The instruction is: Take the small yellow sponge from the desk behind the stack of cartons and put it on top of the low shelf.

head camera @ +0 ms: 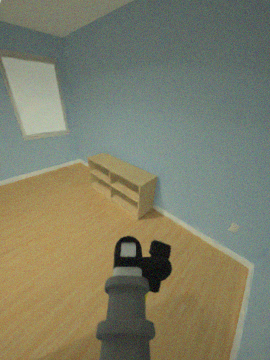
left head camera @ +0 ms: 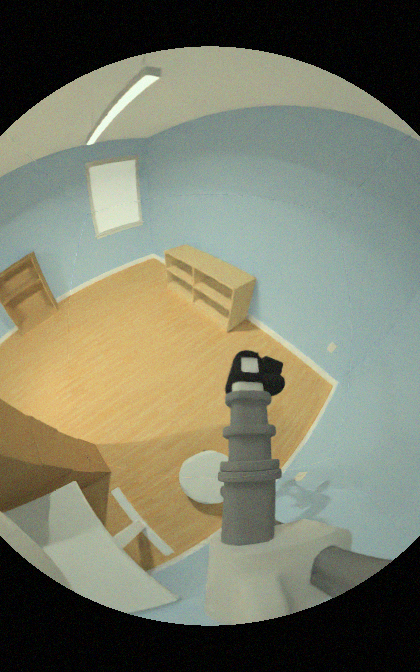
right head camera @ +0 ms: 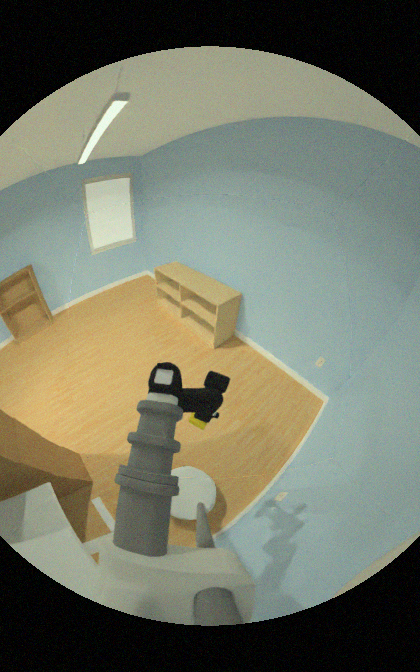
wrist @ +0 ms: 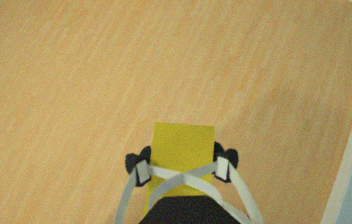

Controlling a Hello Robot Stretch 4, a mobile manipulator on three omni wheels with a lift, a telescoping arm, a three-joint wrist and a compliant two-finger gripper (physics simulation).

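The yellow sponge is between the two dark fingertips of my gripper, which is shut on it and holds it above the wood floor. In the head camera view the wrist hides nearly all of the sponge. The low shelf is a light wood unit with open compartments, against the blue wall ahead, beyond the gripper and apart from it. The desk is white, at the lower left. The brown cartons stand beside it.
A round white top is near the arm, low down. A brown open bookcase stands at the left wall. The desk's white foot shows beside the cartons. Blue walls meet in a corner to the right of the low shelf.
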